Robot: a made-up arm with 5 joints. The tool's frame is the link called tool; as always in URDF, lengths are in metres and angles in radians. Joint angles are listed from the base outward. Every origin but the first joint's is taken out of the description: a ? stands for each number. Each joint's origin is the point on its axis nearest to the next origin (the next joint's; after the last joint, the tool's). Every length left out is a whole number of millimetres.
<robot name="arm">
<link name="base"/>
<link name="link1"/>
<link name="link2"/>
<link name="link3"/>
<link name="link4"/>
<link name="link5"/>
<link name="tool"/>
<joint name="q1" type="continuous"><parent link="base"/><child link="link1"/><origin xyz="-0.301 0 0.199"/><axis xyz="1 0 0"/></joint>
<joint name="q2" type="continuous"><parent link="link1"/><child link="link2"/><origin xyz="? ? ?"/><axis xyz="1 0 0"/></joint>
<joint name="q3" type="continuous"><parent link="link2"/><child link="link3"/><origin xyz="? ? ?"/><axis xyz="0 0 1"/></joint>
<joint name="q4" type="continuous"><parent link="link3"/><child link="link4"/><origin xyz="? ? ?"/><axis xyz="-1 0 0"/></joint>
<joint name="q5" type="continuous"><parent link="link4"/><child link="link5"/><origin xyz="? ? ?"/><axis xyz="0 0 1"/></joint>
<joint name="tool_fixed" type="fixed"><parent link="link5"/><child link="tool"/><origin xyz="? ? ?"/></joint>
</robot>
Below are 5 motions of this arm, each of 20 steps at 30 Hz.
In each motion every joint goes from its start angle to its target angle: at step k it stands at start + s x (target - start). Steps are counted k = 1, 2, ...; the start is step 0. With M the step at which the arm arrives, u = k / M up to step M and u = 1 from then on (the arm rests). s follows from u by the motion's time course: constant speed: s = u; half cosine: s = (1 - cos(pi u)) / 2; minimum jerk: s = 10 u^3 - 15 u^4 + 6 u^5.
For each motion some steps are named. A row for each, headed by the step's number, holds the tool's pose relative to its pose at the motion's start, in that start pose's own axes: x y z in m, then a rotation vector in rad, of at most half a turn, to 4 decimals.
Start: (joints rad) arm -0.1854 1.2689 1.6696 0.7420 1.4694
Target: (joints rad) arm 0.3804 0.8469 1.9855 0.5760 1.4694
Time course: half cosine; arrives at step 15
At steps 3, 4, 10, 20:
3: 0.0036 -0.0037 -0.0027 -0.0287 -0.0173 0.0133
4: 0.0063 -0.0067 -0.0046 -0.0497 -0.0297 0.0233
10: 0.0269 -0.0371 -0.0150 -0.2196 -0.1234 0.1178
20: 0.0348 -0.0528 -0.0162 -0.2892 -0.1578 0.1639

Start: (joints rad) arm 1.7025 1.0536 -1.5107 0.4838 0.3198
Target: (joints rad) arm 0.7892 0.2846 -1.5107 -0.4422 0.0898
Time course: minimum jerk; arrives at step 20
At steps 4, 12, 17, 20:
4: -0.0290 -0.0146 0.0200 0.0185 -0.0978 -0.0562
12: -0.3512 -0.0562 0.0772 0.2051 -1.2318 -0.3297
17: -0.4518 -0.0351 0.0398 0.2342 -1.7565 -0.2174
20: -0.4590 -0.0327 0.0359 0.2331 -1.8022 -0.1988

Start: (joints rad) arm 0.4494 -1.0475 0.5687 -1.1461 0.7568
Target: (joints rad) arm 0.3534 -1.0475 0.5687 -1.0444 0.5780
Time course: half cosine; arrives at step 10
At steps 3, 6, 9, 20:
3: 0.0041 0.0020 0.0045 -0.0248 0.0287 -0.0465
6: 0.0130 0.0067 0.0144 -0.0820 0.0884 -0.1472
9: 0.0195 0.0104 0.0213 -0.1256 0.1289 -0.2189
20: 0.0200 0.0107 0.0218 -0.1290 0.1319 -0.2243

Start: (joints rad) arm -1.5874 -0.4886 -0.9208 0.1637 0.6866
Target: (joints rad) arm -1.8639 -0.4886 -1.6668 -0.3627 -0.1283
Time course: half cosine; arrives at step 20
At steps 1, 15, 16, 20:
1: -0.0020 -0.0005 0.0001 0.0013 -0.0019 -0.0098
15: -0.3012 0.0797 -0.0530 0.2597 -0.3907 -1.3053
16: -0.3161 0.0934 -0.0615 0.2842 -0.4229 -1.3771
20: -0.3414 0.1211 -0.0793 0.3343 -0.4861 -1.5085

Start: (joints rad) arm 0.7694 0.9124 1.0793 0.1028 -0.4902
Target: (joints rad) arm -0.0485 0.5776 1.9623 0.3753 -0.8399
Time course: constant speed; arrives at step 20
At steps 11, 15, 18, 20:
11: 0.1407 0.2765 0.0270 -0.5383 0.2728 0.3867
15: 0.1534 0.3691 -0.0294 -0.6774 0.3960 0.5385
18: 0.1458 0.4259 -0.0851 -0.7587 0.4991 0.6510
20: 0.1326 0.4566 -0.1256 -0.8015 0.5734 0.7236

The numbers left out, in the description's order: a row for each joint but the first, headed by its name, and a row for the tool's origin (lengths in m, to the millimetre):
q2: 0 0.027 -0.11
q3: 0 -0.109 0.055
q4: 0.072 -0.179 0
q5: 0 -0.164 0.158
tool: 0.094 -0.023 0

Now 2 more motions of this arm.
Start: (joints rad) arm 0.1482 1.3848 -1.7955 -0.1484 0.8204
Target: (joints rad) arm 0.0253 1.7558 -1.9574 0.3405 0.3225
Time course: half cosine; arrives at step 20
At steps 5, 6, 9, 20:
5: 0.0051 -0.0010 0.0033 -0.0338 0.0796 -0.1004
6: 0.0072 -0.0013 0.0046 -0.0491 0.1118 -0.1406
9: 0.0157 -0.0021 0.0096 -0.1116 0.2275 -0.2818
20: 0.0448 0.0000 0.0219 -0.3390 0.5254 -0.6213

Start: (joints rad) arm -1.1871 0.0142 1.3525 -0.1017 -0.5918
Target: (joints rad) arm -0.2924 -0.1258 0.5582 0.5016 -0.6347
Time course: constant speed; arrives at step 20
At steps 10, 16, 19, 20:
10: -0.1699 -0.0920 -0.0096 0.0696 -0.3500 -0.4301
16: -0.2640 -0.1081 -0.0694 0.1323 -0.4395 -0.7145
19: -0.3029 -0.1036 -0.1070 0.1681 -0.4470 -0.8549
20: -0.3143 -0.1003 -0.1199 0.1806 -0.4438 -0.9005

